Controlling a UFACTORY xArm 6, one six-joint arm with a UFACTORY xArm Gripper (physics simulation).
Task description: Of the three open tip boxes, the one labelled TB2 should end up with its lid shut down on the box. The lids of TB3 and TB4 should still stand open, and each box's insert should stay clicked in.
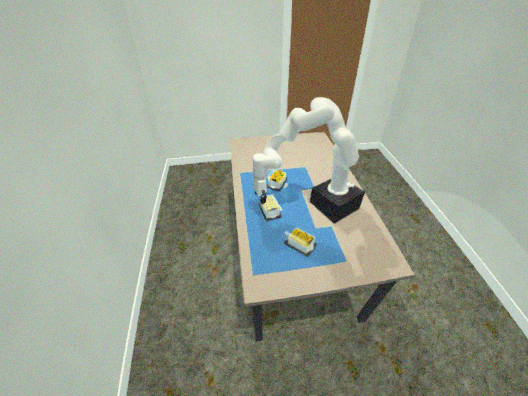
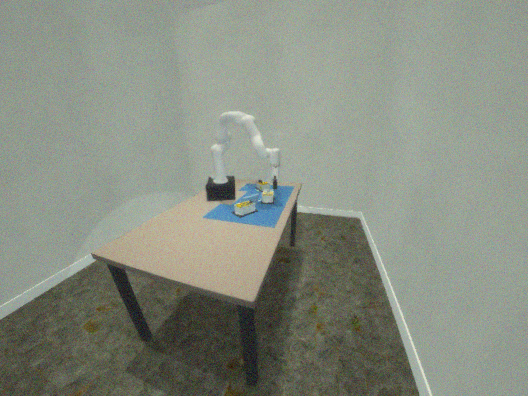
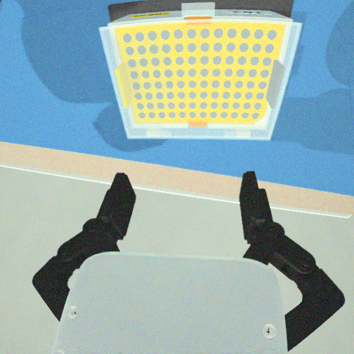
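Where they show: gripper, fingertip midpoint: [image 1: 260, 198] [image 2: 275, 187]; arm's base, origin of the base link: [image 1: 337, 189] [image 2: 220, 181].
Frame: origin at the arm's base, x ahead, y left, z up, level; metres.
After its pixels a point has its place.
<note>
The middle tip box [image 1: 271, 208] {x 0.417, y 0.078, z -0.058 m} [image 2: 268, 197] {x 0.447, y -0.035, z -0.068 m} [image 3: 200, 75] has its clear lid [image 3: 200, 133] down over it. The yellow insert shows pale through the lid and looks level, with orange clips at both long edges. The box's label is too small to read. My gripper [image 1: 263, 198] {x 0.480, y 0.028, z -0.019 m} [image 2: 274, 183] {x 0.480, y 0.028, z -0.019 m} [image 3: 184, 183] is open and empty, beside this box on its hinge side. A second tip box [image 1: 301, 241] [image 2: 245, 208] has its yellow insert exposed and its clear lid [image 2: 251, 198] {x 0.420, y -0.285, z -0.007 m} raised. A third [image 1: 277, 180] [image 2: 263, 186] shows its yellow insert; its clear lid is hard to make out.
The boxes stand on a blue mat [image 1: 267, 260] {x 0.465, y 0.386, z -0.133 m} [image 2: 220, 214] {x 0.203, y -0.337, z -0.133 m} [image 3: 50, 125] on the wooden table [image 1: 320, 290] {x 0.222, y 0.577, z -0.136 m} [image 2: 185, 250] {x 0.264, y -0.752, z -0.136 m}. The arm's black base block [image 1: 336, 202] {x 0.047, y 0.124, z 0.009 m} [image 2: 220, 190] {x 0.054, y -0.095, z -0.049 m} stands beside the mat. The table edge runs close behind the middle box, near my fingers.
</note>
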